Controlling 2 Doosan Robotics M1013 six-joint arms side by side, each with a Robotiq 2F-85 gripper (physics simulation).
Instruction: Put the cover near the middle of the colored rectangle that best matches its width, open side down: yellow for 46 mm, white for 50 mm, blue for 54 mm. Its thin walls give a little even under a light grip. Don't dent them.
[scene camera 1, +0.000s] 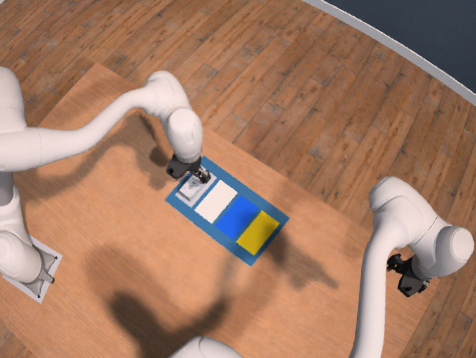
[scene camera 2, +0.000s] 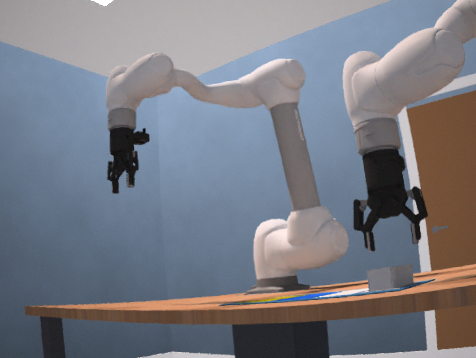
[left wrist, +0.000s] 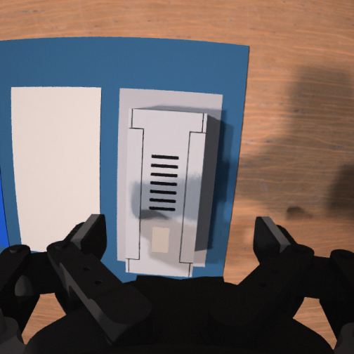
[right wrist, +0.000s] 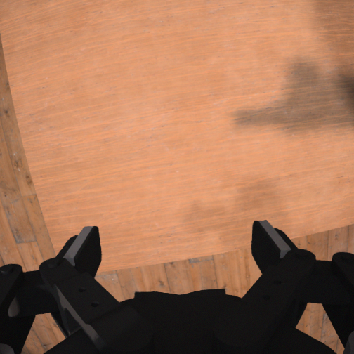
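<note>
The light grey cover (scene camera 1: 189, 190) (scene camera 2: 390, 278) (left wrist: 165, 137) lies slotted face up on a pale grey rectangle (left wrist: 131, 100) at one end of the mat. White (scene camera 1: 216, 201) (left wrist: 55, 165), blue (scene camera 1: 237, 216) (scene camera 2: 312, 297) and yellow (scene camera 1: 258, 233) rectangles follow along the mat. My left gripper (scene camera 1: 202, 175) (scene camera 2: 392, 244) (left wrist: 179, 230) is open above the cover, fingers pointing down. In the left wrist view the cover lies between the two fingers' lines, nearer the left finger. My right gripper (scene camera 2: 123, 188) (right wrist: 176, 239) is open and empty, high at the far right in scene camera 1. The cover's underside is hidden.
The blue-teal mat (scene camera 1: 251, 259) (left wrist: 110, 60) lies on the wooden table (scene camera 1: 150, 240) (right wrist: 150, 125). The table's edge and the floor beyond show near the right gripper's fingers in the right wrist view. A base plate (scene camera 1: 42, 294) is at the lower left in scene camera 1.
</note>
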